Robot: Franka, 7 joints.
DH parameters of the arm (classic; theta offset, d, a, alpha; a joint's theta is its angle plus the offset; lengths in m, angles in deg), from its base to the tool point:
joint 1: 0 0.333 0 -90
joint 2: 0 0 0 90
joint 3: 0 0.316 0.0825 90
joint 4: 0 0 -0.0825 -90
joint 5: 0 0.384 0 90
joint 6: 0 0 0.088 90
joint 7: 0 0.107 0 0
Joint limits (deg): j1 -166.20..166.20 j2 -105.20..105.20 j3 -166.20..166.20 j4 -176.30..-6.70 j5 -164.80..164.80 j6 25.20..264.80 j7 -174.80..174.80
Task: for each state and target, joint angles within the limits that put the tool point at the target. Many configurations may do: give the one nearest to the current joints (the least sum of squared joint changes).
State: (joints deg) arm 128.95 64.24 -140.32 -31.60 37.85 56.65 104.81
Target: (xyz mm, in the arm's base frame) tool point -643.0 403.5 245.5
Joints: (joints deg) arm 160.50 99.36 -134.02 -6.70 44.45 71.40 104.81
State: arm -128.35 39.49 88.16 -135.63 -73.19 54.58 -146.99
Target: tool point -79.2 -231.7 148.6
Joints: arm -150.05 40.36 57.07 -155.38 -70.37 51.96 -146.99
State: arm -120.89 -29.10 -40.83 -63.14 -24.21 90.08 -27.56
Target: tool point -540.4 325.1 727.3
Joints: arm -88.18 -50.97 -75.83 -67.60 -29.90 103.60 -27.56
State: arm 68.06 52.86 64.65 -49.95 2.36 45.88 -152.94
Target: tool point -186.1 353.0 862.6
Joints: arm 67.34 21.53 78.46 -31.96 8.77 36.08 -152.94
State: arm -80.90 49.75 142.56 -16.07 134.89 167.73 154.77
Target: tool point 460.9 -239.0 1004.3
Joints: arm -51.43 46.99 133.06 -27.68 132.90 153.07 154.77
